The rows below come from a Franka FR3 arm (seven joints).
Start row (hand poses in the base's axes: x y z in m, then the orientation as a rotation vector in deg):
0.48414, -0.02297, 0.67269, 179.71, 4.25, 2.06
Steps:
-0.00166, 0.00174, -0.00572, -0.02, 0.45, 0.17
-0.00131, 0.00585, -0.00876, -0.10, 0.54, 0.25
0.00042, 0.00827, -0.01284, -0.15, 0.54, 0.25
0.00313, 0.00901, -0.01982, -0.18, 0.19, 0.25
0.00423, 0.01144, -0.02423, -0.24, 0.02, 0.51
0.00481, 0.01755, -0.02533, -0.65, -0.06, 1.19
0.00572, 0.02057, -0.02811, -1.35, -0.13, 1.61
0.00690, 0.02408, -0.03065, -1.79, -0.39, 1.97
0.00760, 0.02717, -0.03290, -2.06, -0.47, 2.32
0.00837, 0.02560, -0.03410, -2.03, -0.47, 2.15
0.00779, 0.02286, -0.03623, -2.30, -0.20, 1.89
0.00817, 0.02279, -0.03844, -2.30, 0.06, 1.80
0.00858, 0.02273, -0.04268, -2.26, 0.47, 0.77
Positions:
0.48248, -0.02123, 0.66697, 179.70, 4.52, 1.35
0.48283, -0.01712, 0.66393, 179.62, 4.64, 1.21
0.48456, -0.01470, 0.65985, 179.57, 4.64, 1.21
0.48727, -0.01396, 0.65287, 179.53, 4.64, 1.75
0.48837, -0.01153, 0.64846, 179.46, 5.05, 2.02
0.48895, -0.00542, 0.64736, 179.02, 6.11, 2.13
0.48986, -0.00240, 0.64458, 178.30, 6.75, 2.20
0.49104, 0.00111, 0.64204, 177.83, 7.30, 2.59
0.49174, 0.00420, 0.63979, 177.54, 7.83, 2.70
0.49251, 0.00263, 0.63859, 177.57, 7.57, 2.70
0.49193, -0.00011, 0.63646, 177.33, 7.16, 2.26
0.49231, -0.00018, 0.63425, 177.35, 7.02, 1.86
0.49272, -0.00024, 0.63001, 177.45, 5.43, 1.23

